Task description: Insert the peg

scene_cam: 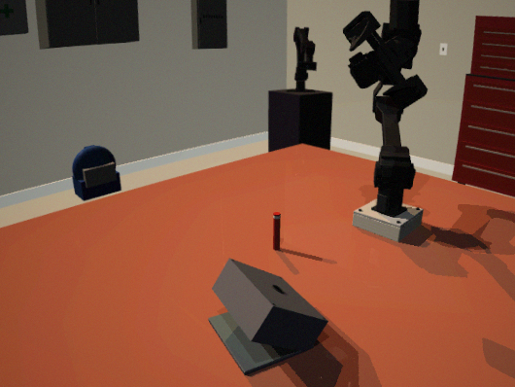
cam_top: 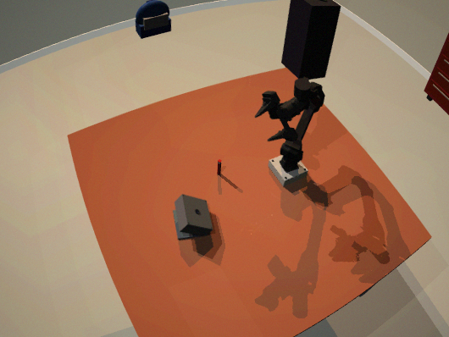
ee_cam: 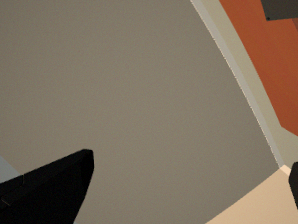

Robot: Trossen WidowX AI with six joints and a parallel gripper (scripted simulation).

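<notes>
The dark red round peg lies 310 mm below my gripper tip, 140 mm to the right of it and 80 mm ahead of it. From my gripper tip the other things lie so: grey sloped panel 310 mm below, 250 mm ahead, 50 mm to the left.
</notes>
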